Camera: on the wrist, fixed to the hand. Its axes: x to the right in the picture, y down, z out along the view.
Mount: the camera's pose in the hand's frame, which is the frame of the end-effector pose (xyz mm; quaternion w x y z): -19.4 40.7 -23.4 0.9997 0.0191 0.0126 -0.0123
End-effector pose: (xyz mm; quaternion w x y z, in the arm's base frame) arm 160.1 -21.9 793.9 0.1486 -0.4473 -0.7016 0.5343
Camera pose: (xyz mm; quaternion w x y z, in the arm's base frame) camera 206.0 -21.6 772.2 0.1725 -0.4424 -0.6948 0.5401
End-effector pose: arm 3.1 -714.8 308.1 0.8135 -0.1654 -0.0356 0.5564
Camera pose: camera -34.9 -724.7 275.9 0.8237 -0.1564 -0.0167 0.5448
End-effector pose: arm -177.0 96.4 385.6 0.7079 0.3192 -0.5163 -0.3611
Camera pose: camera -151.1 136.4 403.3 0.7036 0.3435 -0.5102 -0.3558
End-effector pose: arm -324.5 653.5 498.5 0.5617 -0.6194 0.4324 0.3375
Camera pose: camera -371.0 633.6 502.9 0.5720 -0.6180 0.4382 0.3144
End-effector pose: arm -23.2 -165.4 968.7 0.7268 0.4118 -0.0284 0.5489
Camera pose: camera -73.9 -163.3 966.8 0.7258 0.4190 -0.0037 0.5455
